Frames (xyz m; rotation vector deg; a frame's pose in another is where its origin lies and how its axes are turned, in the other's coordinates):
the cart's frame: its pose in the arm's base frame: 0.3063 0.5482 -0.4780 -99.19 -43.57 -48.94
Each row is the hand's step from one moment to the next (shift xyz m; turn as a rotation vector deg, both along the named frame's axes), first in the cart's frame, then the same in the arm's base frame.
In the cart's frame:
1: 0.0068 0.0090 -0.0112 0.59 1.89 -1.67
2: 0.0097 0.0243 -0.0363 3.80 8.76 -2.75
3: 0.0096 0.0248 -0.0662 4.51 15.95 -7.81
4: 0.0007 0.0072 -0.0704 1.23 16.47 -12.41
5: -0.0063 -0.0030 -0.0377 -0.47 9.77 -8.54
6: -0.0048 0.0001 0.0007 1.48 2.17 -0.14
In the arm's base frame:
1: 0.0090 -0.0126 0.0037 1.55 -2.08 -0.08
2: 0.0183 -0.0406 0.0041 8.70 -4.76 -0.65
3: 0.0130 -0.0693 0.0107 13.99 -11.56 -2.53
4: -0.0070 -0.0692 0.0132 11.74 -16.40 -4.45
5: -0.0130 -0.0357 0.0050 6.08 -10.97 -3.36
6: -0.0024 0.0002 -0.0042 2.55 -0.61 0.16

